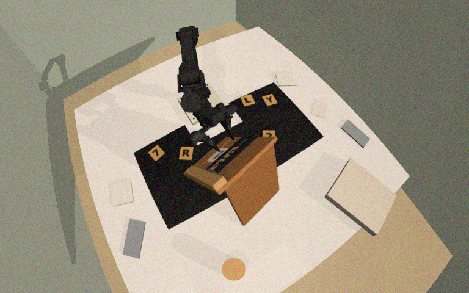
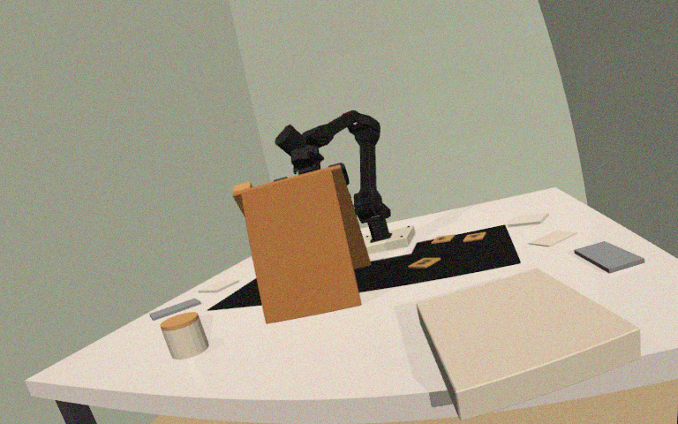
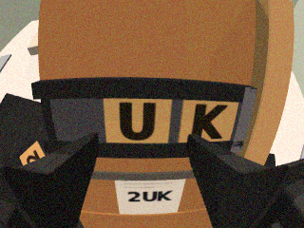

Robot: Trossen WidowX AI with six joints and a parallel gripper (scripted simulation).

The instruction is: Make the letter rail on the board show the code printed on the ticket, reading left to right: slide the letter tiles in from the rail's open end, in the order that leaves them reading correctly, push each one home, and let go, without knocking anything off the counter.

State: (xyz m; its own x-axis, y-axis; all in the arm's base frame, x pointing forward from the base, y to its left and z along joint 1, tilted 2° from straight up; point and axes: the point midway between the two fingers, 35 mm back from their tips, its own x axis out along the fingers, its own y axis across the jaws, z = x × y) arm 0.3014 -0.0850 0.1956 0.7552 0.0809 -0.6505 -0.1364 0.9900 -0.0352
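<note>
My gripper tip is 2 cm past the letter tile, 23 cm to the right of it and 19 cm above it. From my gripper tip the other things lie so: black mat: 12 cm behind, 7 cm to the left, 20 cm below; k tile: 3 cm ahead, 6 cm to the right, 2 cm below; white ticket: 4 cm behind, 2 cm to the right, 10 cm below.
</note>
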